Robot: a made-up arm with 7 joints.
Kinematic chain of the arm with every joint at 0, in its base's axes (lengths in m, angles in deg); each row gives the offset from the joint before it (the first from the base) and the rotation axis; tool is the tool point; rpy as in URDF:
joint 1: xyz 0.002 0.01 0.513 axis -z
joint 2: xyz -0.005 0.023 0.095 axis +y
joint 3: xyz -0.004 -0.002 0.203 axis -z
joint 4: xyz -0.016 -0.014 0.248 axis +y
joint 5: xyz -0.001 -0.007 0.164 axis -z
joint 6: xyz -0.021 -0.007 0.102 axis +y
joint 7: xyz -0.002 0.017 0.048 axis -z
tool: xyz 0.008 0 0.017 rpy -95.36 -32.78 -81.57
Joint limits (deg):
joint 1: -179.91..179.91
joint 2: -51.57..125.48
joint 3: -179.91..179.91
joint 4: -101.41..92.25
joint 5: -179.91..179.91
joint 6: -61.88..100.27
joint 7: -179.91..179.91
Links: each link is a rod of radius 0.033 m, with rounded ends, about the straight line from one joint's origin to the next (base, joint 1, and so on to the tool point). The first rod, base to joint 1, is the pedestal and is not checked.
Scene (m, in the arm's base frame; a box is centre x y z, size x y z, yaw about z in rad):
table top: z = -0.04
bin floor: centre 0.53 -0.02 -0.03 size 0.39 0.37 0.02 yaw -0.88
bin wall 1: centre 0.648 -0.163 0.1 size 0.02 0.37 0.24 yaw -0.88
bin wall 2: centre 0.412 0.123 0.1 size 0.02 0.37 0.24 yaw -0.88
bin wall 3: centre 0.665 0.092 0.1 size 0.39 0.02 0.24 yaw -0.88
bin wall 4: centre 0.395 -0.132 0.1 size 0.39 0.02 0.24 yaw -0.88
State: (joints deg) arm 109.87 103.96 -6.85 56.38 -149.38 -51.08 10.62
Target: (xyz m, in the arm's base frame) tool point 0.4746 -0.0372 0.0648
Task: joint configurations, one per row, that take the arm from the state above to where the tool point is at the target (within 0.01 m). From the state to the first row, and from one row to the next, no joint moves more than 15 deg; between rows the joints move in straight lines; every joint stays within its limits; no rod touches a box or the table.
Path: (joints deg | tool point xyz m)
1: 96.46 103.74 -17.36 41.98 -144.51 -52.16 10.20 | -0.0377 -0.5582 0.2260
2: 83.04 103.52 -27.86 27.59 -139.64 -53.24 9.77 | 0.1145 -0.6186 0.2695
3: 69.63 103.29 -38.37 13.19 -134.77 -54.32 9.35 | 0.2608 -0.6296 0.3218
4: 56.21 103.07 -48.88 -1.21 -129.90 -55.40 8.92 | 0.3849 -0.5996 0.3707
5: 42.80 102.85 -59.39 -15.60 -125.03 -56.48 8.50 | 0.4789 -0.5401 0.4057
6: 29.38 102.63 -69.89 -30.00 -120.17 -57.56 8.08 | 0.5413 -0.4605 0.4200
7: 15.97 102.40 -80.40 -44.40 -115.30 -58.64 7.65 | 0.5732 -0.3663 0.4119
8: 2.56 102.18 -90.91 -58.79 -110.43 -59.72 7.23 | 0.5742 -0.2607 0.3849
9: -10.86 101.96 -101.42 -73.19 -105.56 -60.80 6.80 | 0.5421 -0.1481 0.3480
10: -24.27 101.74 -111.92 -87.58 -100.69 -61.88 6.38 | 0.4746 -0.0372 0.3127
11: -19.92 107.67 -113.55 -75.53 -103.67 -61.88 6.65 | 0.4922 -0.0477 0.2487
12: -15.56 113.61 -115.18 -63.48 -106.66 -61.88 6.92 | 0.4973 -0.0517 0.1837
13: -11.20 119.54 -116.81 -51.43 -109.64 -61.88 7.18 | 0.4908 -0.0483 0.1213
14: -6.85 125.48 -118.44 -39.38 -112.63 -61.88 7.45 | 0.4746 -0.0372 0.0648

